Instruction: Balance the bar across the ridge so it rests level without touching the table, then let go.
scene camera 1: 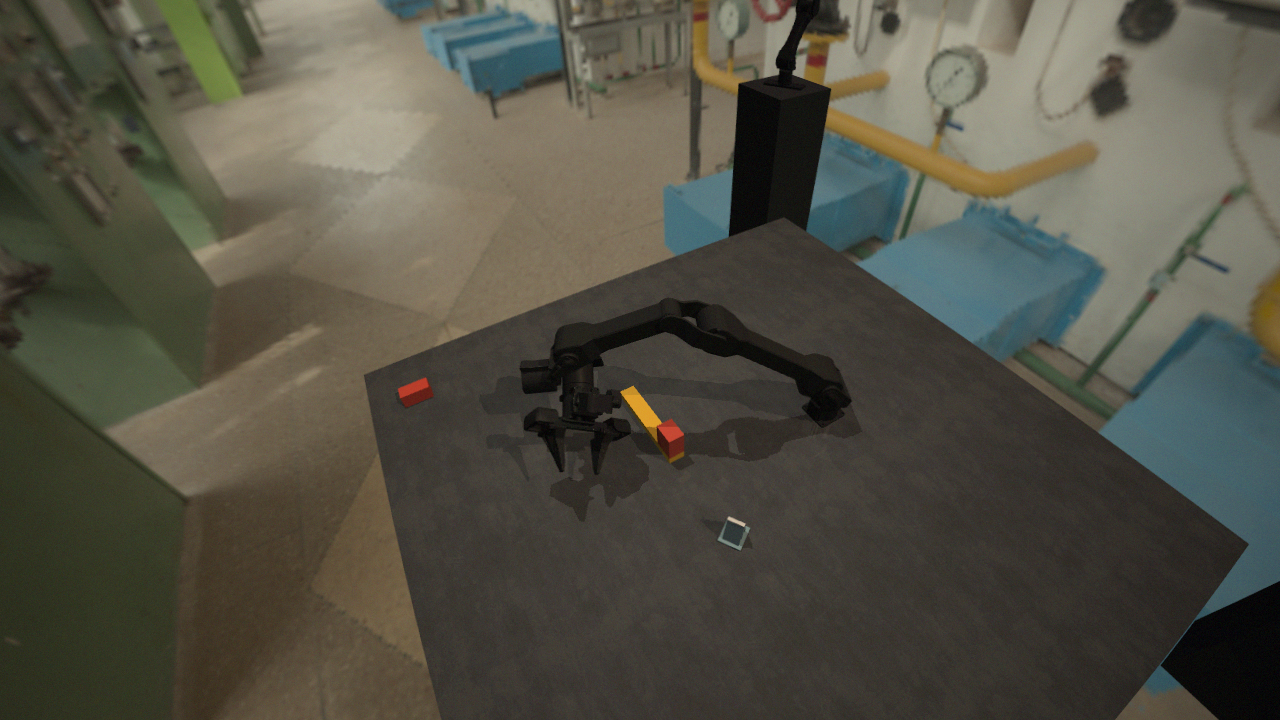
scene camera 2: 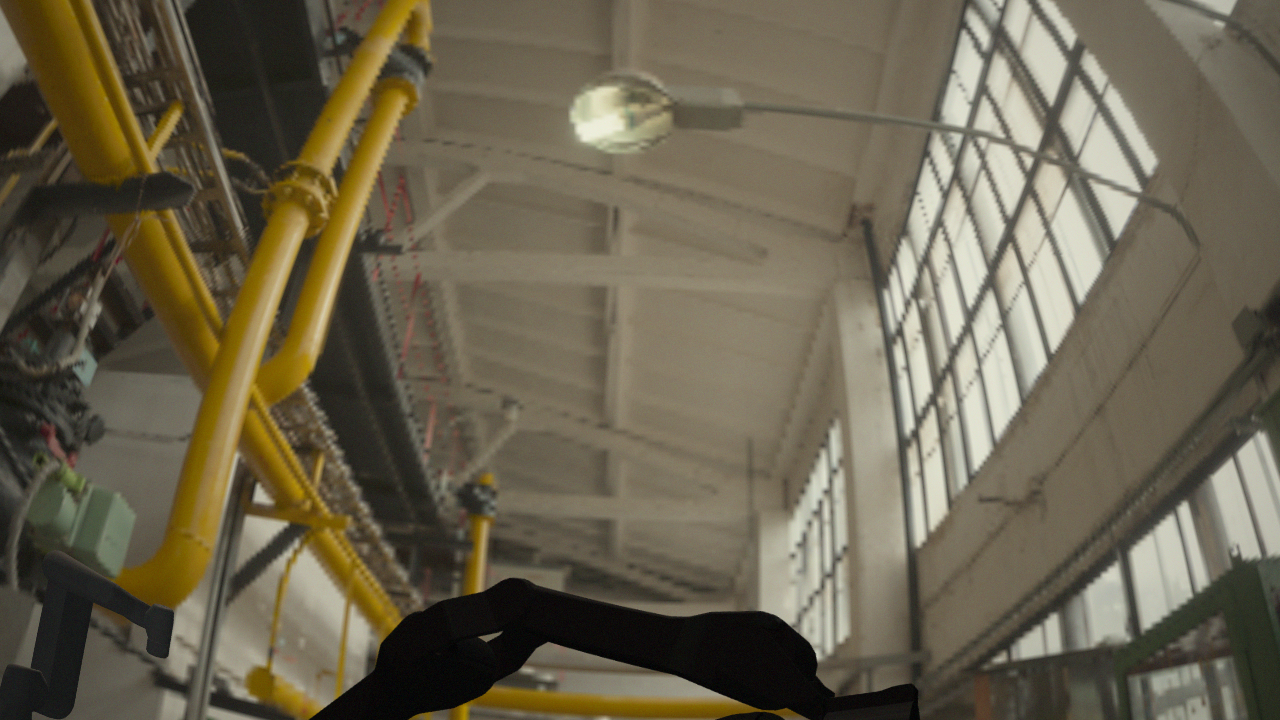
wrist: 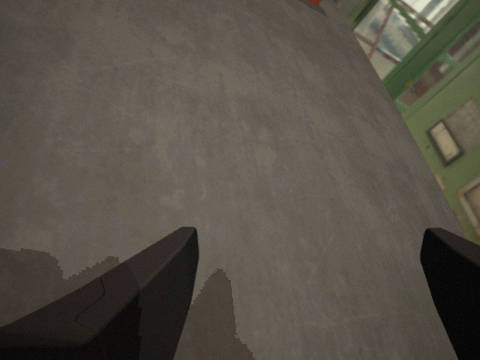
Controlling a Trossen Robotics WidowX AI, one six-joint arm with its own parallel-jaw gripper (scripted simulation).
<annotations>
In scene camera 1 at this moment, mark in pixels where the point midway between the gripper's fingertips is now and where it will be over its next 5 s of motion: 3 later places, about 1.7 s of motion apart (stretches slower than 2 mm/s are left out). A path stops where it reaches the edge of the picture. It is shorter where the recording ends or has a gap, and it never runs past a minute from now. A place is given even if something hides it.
My gripper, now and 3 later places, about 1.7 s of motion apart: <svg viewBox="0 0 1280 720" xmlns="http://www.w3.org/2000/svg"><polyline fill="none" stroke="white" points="579,473 608,446 639,398 649,420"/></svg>
</annotations>
